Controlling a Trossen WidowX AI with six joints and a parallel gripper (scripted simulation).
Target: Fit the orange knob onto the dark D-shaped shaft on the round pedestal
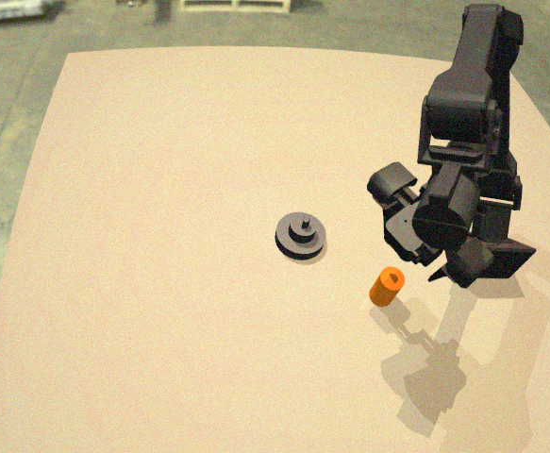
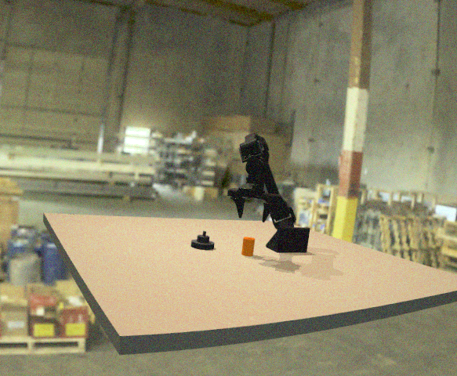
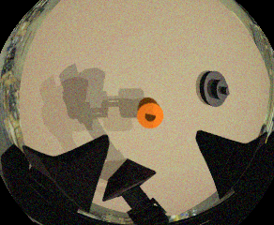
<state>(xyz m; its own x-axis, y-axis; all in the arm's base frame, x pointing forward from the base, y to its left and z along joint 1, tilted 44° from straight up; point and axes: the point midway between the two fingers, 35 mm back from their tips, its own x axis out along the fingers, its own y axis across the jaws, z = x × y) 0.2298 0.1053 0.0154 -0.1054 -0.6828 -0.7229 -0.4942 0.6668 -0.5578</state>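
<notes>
The orange knob lies 10 cm below my gripper tip. Also, from my gripper tip: pedestal 12 cm ahead, 12 cm to the right, 9 cm below.
</notes>
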